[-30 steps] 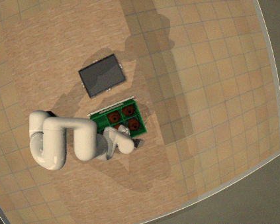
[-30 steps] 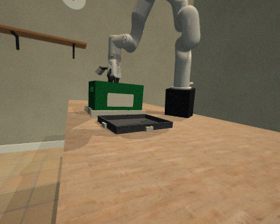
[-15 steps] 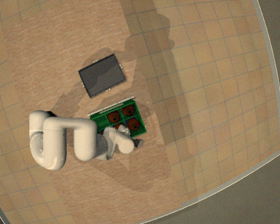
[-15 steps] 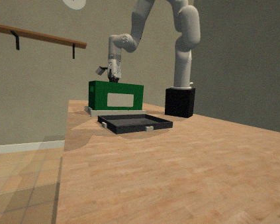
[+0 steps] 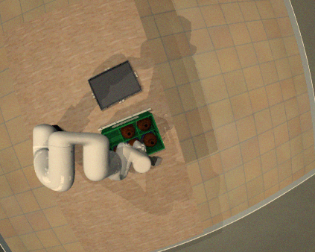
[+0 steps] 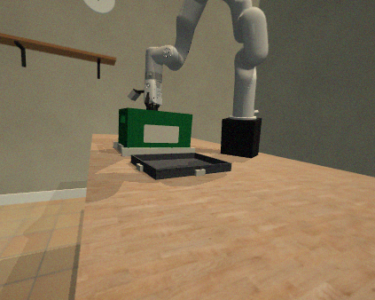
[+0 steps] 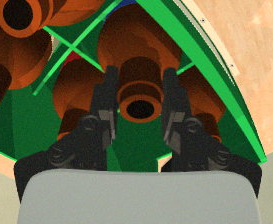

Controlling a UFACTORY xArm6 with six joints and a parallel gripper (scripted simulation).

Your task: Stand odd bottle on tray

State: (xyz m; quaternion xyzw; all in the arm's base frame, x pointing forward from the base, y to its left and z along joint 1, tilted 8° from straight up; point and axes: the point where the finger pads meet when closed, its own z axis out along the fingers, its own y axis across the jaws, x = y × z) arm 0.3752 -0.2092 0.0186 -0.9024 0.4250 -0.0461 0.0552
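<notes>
The green crate lies 70 mm below my hand and 40 mm to the left of it. Round my hand: brown bottle (80 mm to the left, 70 mm below, 10 mm ahead); then tray (330 mm to the left, 150 mm below, 50 mm ahead).
</notes>
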